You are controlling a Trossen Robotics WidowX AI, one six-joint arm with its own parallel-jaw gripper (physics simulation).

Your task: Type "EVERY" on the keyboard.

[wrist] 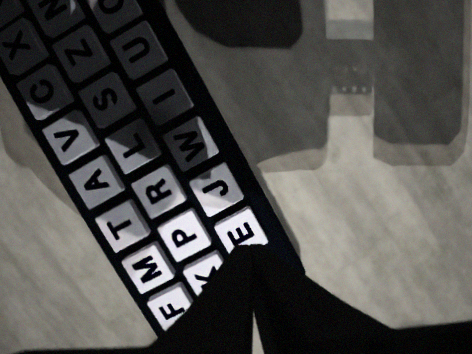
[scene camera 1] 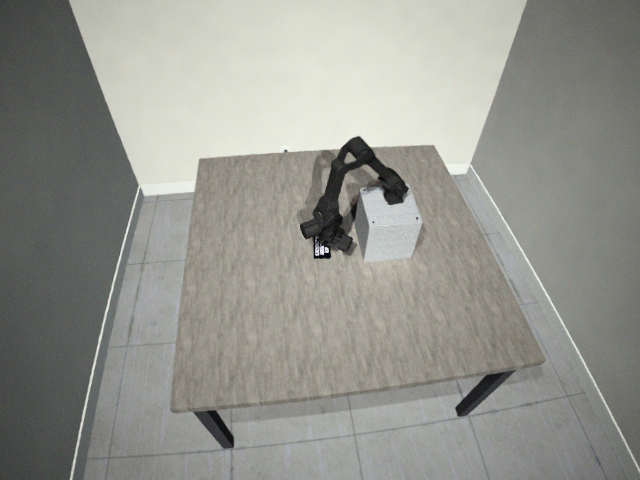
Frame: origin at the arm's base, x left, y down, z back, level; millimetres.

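Seen in the pictures: gripper, fingertip midpoint: (wrist: 248,257) (scene camera 1: 327,246); arm's base, link origin: (scene camera 1: 393,198).
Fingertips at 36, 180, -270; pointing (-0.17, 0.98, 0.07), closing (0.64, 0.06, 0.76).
Note:
Pixels of each thing's middle, then the offset from my fingertips to it, as dx, dy, dz. Level surfaces: height alone.
- black keyboard, body centre: (wrist: 107,90) (scene camera 1: 321,238) -77, +34, -4
- E key, body centre: (wrist: 241,232) -1, +27, -2
- J key, body centre: (wrist: 216,189) -20, +27, +3
- W key, body centre: (wrist: 191,144) -39, +27, +7
- R key, body centre: (wrist: 159,191) -34, +27, -14
- V key, body centre: (wrist: 71,137) -72, +27, -25
- K key, body centre: (wrist: 209,276) +4, +27, -23
- table, surface height: dy +42
The black keyboard (scene camera 1: 322,254) (wrist: 280,239) with white letter keys lies on the table, partly under my arm in the scene view. In the wrist view it runs diagonally from upper left to lower middle. My gripper (wrist: 248,257) is shut and empty. Its tips overlap the lower edge of the E key (wrist: 241,229); whether they touch it I cannot tell. The J key (wrist: 217,189), W key (wrist: 190,145), R key (wrist: 159,191) and V key (wrist: 69,138) show further up. The K key (wrist: 197,272) is partly hidden by a finger. The Y key does not show in the wrist view.
A light grey box (scene camera 1: 390,240) stands on the table (scene camera 1: 310,330) to the right of the keyboard, with my arm's base on it. A pale wall (scene camera 1: 310,77) rises behind the table. Shadows of the arm fall over the upper keys and the table beside them.

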